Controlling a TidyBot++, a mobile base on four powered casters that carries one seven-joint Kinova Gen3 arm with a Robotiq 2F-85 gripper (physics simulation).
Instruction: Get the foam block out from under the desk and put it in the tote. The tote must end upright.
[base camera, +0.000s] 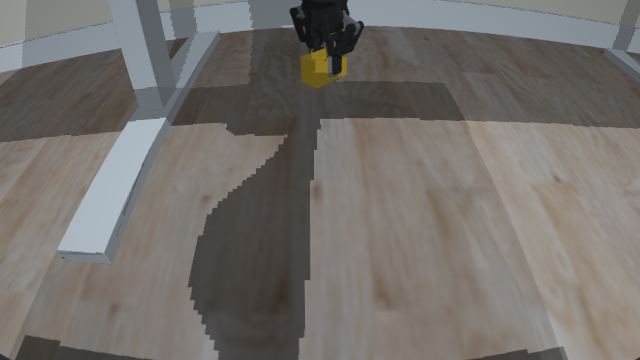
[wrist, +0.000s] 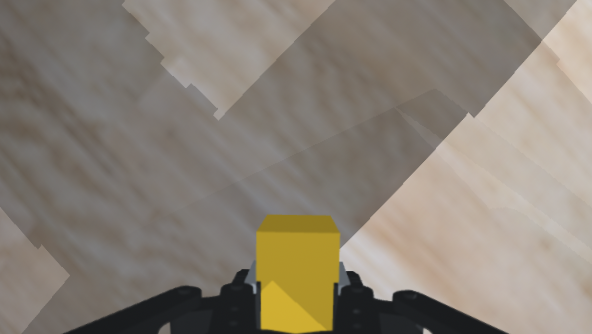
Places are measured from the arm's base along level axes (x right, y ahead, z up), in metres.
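Pixels of known places: gripper, fingertip midpoint: (base camera: 325, 71) (wrist: 297, 279).
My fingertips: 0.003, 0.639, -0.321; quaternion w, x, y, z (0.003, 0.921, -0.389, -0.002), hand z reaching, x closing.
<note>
Ahead of a thing's pixels: the offset from my fingertips to its middle, as dx, dy, dz. "pt": to the spot under its first point.
The yellow foam block @[-0.001, -0.001, +0.012] (base camera: 311, 71) (wrist: 298, 255) is between the two fingers of my gripper (base camera: 324, 63) (wrist: 297, 279), near the top middle of the base camera view and at the bottom middle of the wrist view. My gripper is shut on it, with a finger against each side. The block is held above the wooden floor. In the base camera view one finger covers part of its right side, and the other finger is mostly hidden behind it. The tote does not show in either view.
A pale desk leg @[pt -0.299, -0.006, +0.061] (base camera: 142, 55) stands at the left on a long foot bar (base camera: 115, 185) that reaches toward the base. Part of another foot bar (base camera: 625, 62) shows at the far right. A pale baseboard (base camera: 450, 16) runs along the wall behind the gripper. Shadows cross the floor.
</note>
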